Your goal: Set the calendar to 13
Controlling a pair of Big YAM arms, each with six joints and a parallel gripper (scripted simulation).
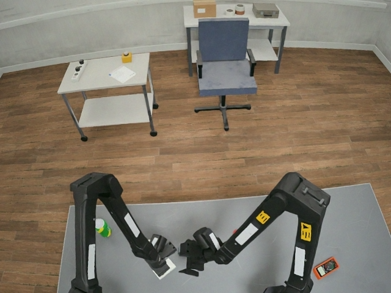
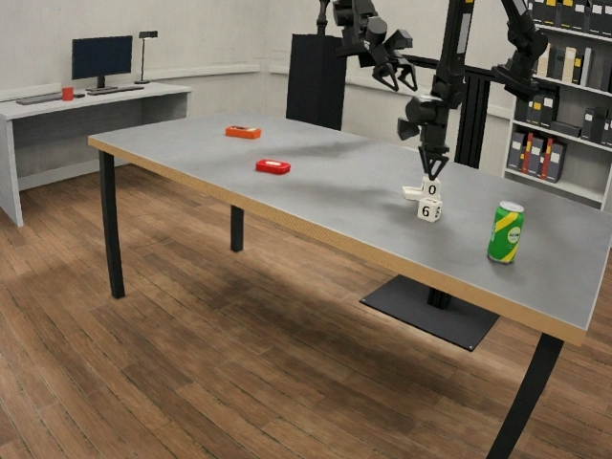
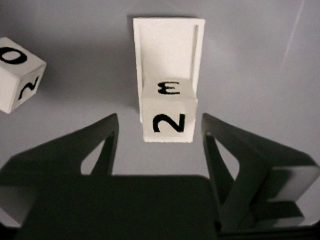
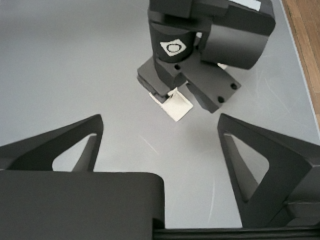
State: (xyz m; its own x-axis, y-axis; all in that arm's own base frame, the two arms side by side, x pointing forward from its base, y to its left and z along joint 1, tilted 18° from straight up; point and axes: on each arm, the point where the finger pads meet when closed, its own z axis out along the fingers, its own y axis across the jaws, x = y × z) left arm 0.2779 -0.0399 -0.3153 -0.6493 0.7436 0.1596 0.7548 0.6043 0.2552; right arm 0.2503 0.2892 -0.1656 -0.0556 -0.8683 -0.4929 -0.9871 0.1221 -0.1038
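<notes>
Now: the white calendar tray 60 mm below my left hand and 20 mm to the right of it. The rest, counted from my left hand: red box (430 mm to the right, 150 mm ahead, 60 mm below).
</notes>
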